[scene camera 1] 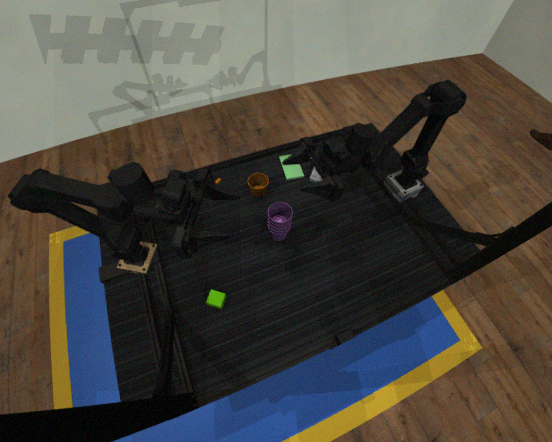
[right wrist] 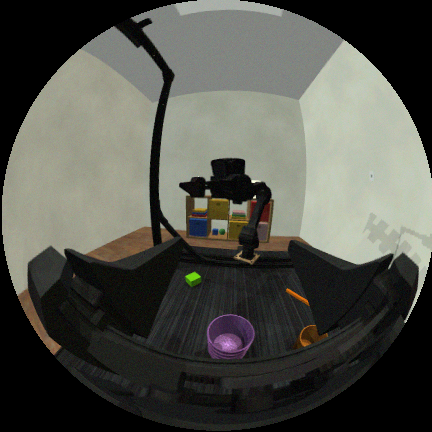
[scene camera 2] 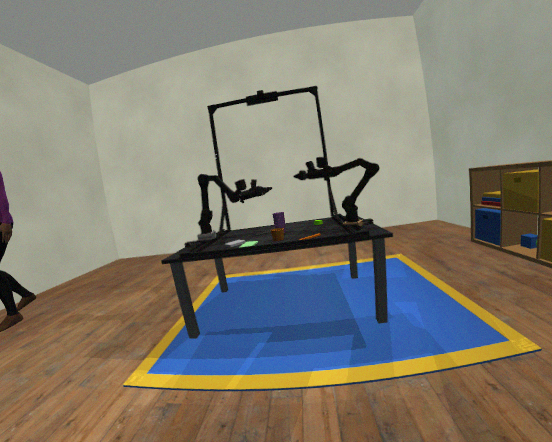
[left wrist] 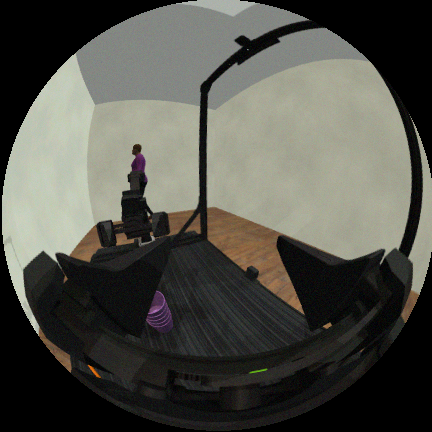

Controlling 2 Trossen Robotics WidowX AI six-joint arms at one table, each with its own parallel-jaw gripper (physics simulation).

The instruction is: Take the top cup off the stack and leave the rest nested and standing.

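Frame: origin at the left arm's base, x ahead, y left, z up, level; millimetres.
Where they show: left gripper, between the fingertips: (scene camera 1: 234, 215) (right wrist: 191, 183) (scene camera 2: 297, 176) (left wrist: 224, 241); right gripper, between the fingertips: (scene camera 1: 291, 175) (right wrist: 237, 244) (scene camera 2: 271, 187) (left wrist: 131, 237); left arm's base, origin of its link: (scene camera 1: 136, 255) (right wrist: 246, 255) (scene camera 2: 352, 221); right arm's base, origin of its link: (scene camera 1: 405, 180) (scene camera 2: 206, 232) (left wrist: 146, 239).
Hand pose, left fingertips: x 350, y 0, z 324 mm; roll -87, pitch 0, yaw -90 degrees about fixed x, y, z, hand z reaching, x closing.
Things, the pixels of their top centre, and the offset from my left fingertips. Level surfaces: height alone.
- black table, height of its surface: dz -353 mm
- orange cup, centre of its top: (right wrist: 313, 335) (scene camera 1: 257, 181) (scene camera 2: 277, 229) dx -23, dy +331, dz -293 mm
- green block, centre of its top: (scene camera 1: 215, 297) (right wrist: 192, 275) dx -70, dy -87, dz -325 mm
- orange stick, centre of its top: (right wrist: 302, 298) (scene camera 2: 309, 236) dx -204, dy +294, dz -343 mm
- light green sheet, centre of its top: (scene camera 1: 291, 165) dx +86, dy +472, dz -343 mm
- whitish object, centre of its top: (scene camera 1: 322, 171) (scene camera 2: 234, 242) dx +208, dy +461, dz -338 mm
A stack of several nested purple cups (scene camera 1: 279, 222) (scene camera 2: 278, 220) (left wrist: 161, 315) (right wrist: 228, 342) stands upright near the middle of the black table (scene camera 1: 320, 280). The top cup's open rim faces up. In the left wrist view a finger covers part of the stack. My left gripper (scene camera 1: 235, 216) (scene camera 2: 296, 175) (left wrist: 224, 241) is open and empty, raised above the table and apart from the stack. My right gripper (scene camera 1: 294, 175) (scene camera 2: 270, 188) is open and empty, also raised, on the other side of the stack and not touching it.
An orange cup (scene camera 1: 258, 185) (scene camera 2: 277, 234) (right wrist: 306, 337) stands near the stack. Also on the table are a green block (scene camera 1: 216, 298) (right wrist: 193, 279), an orange stick (scene camera 2: 309, 236) (right wrist: 297, 296), a light green sheet (scene camera 1: 295, 171) and a whitish object (scene camera 1: 315, 175). A black frame (scene camera 2: 216, 145) rises over the table.
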